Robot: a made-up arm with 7 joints. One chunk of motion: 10 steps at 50 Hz.
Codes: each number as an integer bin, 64 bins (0 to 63) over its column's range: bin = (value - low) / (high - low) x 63, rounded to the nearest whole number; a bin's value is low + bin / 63 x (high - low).
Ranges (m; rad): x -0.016..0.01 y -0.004..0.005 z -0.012..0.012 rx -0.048..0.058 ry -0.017..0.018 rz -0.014..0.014
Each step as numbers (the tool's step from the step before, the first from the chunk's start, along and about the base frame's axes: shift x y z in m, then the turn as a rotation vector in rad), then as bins.
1 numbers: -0.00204 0.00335 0.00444 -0.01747 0.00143 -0.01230
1 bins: 34 51 43 18 33 4
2 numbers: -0.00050 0.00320 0.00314 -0.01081 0.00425 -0.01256
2 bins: 38 50 40 22 38 3
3 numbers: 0.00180 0.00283 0.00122 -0.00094 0.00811 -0.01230
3 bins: 43 48 35 28 45 4
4 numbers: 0.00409 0.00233 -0.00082 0.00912 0.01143 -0.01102
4 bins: 49 44 29 34 51 7
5 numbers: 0.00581 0.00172 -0.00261 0.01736 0.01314 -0.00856
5 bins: 53 40 25 39 54 12
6 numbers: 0.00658 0.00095 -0.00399 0.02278 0.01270 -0.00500
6 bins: 55 35 21 42 53 20
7 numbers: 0.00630 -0.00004 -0.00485 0.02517 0.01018 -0.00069
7 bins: 54 28 19 43 49 30
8 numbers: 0.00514 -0.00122 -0.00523 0.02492 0.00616 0.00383
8 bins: 51 19 18 43 42 40
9 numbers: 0.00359 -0.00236 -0.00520 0.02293 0.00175 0.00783
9 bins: 47 11 18 42 34 49
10 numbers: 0.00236 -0.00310 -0.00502 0.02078 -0.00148 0.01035
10 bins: 44 6 18 41 28 55
